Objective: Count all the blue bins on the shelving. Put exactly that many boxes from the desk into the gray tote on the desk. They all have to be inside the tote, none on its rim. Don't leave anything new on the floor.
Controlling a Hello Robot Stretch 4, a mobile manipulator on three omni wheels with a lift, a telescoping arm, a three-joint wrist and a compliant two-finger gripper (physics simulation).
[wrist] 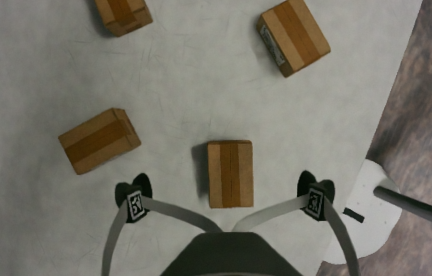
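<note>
My gripper is open, its two dark fingertips wide apart above the desk. A brown cardboard box lies on the desk below and between the fingertips, its tape stripe running up the view; the fingers do not touch it. A second box lies tilted to the left, above the left fingertip. A third box with a label on its side lies at the upper right. A fourth box is partly cut off at the top edge. The gray tote and the blue bins on the shelving do not show.
The desk's edge runs slanting down the right side. Beyond it are the brown wood-look floor and a white rounded base with a dark rod above it at the lower right.
</note>
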